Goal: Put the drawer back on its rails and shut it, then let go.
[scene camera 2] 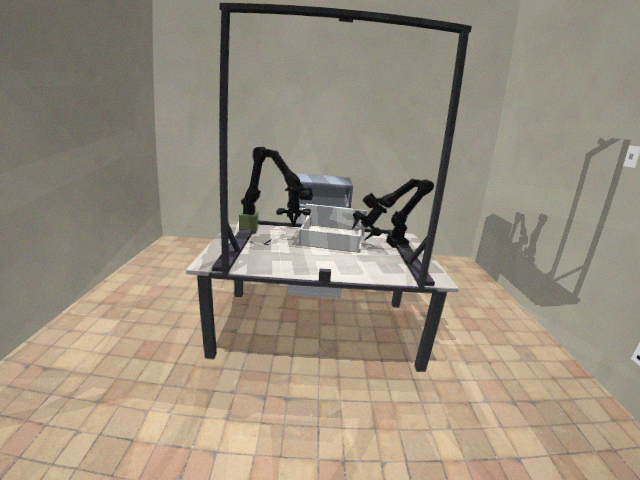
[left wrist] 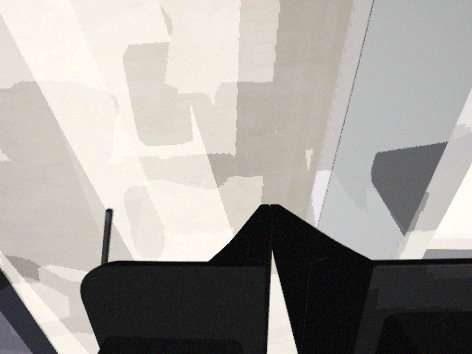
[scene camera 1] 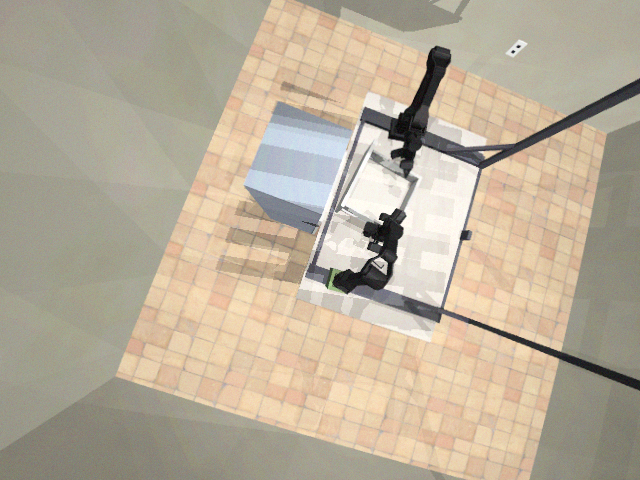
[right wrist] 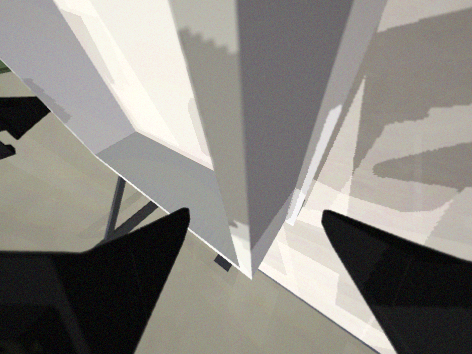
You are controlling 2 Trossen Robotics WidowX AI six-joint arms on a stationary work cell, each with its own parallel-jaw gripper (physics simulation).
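Pixels of known places: left gripper, fingertip midpoint: (scene camera 2: pixel 293 226) (left wrist: pixel 269 213); right gripper, fingertip midpoint: (scene camera 1: pixel 406 173) (right wrist: pixel 254 214); left arm's base at its link origin: (scene camera 2: pixel 248 213) (scene camera 1: pixel 340 281); right arm's base at its link origin: (scene camera 2: pixel 398 238) (scene camera 1: pixel 400 127).
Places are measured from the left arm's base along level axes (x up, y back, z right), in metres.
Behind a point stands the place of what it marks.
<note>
The light grey drawer (scene camera 1: pixel 376 190) {x -0.086, y -0.512, z 0.081 m} (scene camera 2: pixel 330 240) {x -0.057, y -0.470, z 0.246 m} is on the table, out of the cabinet, with its taller panel on the cabinet side. In the left wrist view its grey side (left wrist: pixel 405 85) {x -0.036, y -0.331, z 0.073 m} runs along the right. The blue-grey cabinet (scene camera 1: pixel 294 160) {x 0.175, y -0.431, z -0.343 m} (scene camera 2: pixel 324 192) {x 0.053, y -0.482, z -0.479 m} stands beyond the table's edge; its rails cannot be made out. My left gripper (scene camera 2: pixel 293 222) {x -0.032, y -0.271, z 0.120 m} (left wrist: pixel 269 213) {x -0.032, y -0.271, z 0.120 m} is shut and empty, beside the drawer's left side in scene camera 2. My right gripper (scene camera 2: pixel 361 231) {x -0.034, y -0.626, z 0.201 m} (right wrist: pixel 254 214) {x -0.034, y -0.626, z 0.201 m} is open at the drawer's opposite side, its fingers spread apart on either side of a wall's corner end.
A green block (scene camera 1: pixel 332 279) {x 0.000, y 0.001, z -0.040 m} (scene camera 2: pixel 248 222) {x -0.042, y -0.006, z 0.050 m} is at the left arm's base. A small dark hooked piece (scene camera 2: pixel 267 241) {x -0.103, y -0.131, z 0.186 m} shows near the table's left side in scene camera 2. Dark rails edge the white table (scene camera 2: pixel 351 267) {x -0.108, y -0.556, z 0.468 m}, and a tall dark frame (scene camera 2: pixel 225 134) {x 0.474, y 0.004, z 0.597 m} rises over it.
</note>
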